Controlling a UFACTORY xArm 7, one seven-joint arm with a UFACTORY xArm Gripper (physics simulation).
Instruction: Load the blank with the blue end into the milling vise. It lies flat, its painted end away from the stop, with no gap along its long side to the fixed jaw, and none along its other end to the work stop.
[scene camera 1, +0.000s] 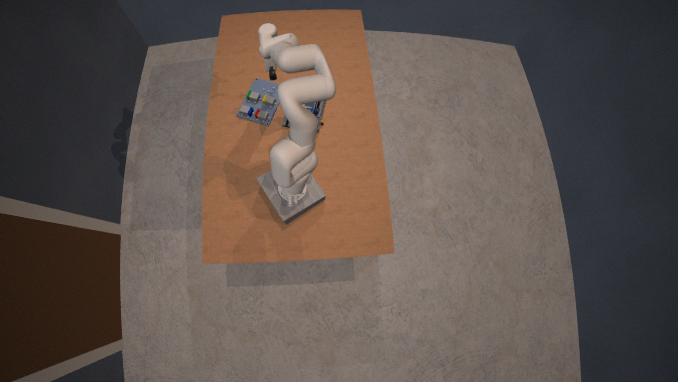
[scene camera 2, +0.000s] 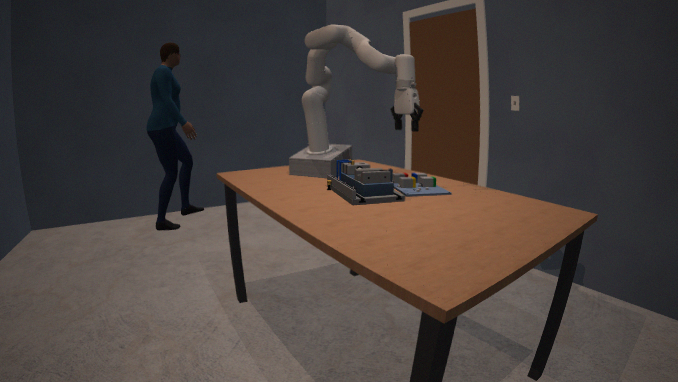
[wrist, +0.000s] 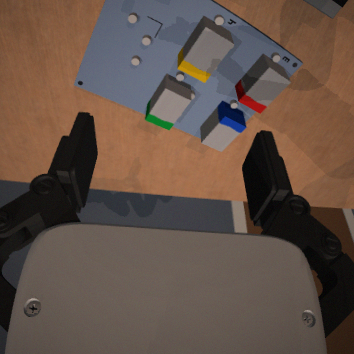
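The blank with the blue end (wrist: 216, 134) (scene camera 1: 245, 109) is a grey block lying on the blue plate (wrist: 107, 55) (scene camera 1: 258, 84) (scene camera 2: 434, 191), near one edge, with its blue end beside a peg. My gripper (wrist: 173, 139) (scene camera 1: 272, 75) (scene camera 2: 406, 126) is open and empty, high above the table; in the wrist view the blank lies beyond the fingers, nearer the right one. The milling vise (scene camera 2: 367, 188) (scene camera 1: 314, 110) stands beside the plate, partly hidden by the arm in the overhead view; a corner of it (wrist: 327, 6) shows in the wrist view. Its work stop is not clearly visible.
Blanks with yellow (wrist: 206, 49) (scene camera 1: 270, 101), red (wrist: 265, 82) (scene camera 1: 262, 115) and green (wrist: 170, 100) (scene camera 1: 254, 96) ends lie on the plate near the blue one, among several round pegs. A table edge shows below the plate in the wrist view. A person (scene camera 2: 165, 97) stands behind the table.
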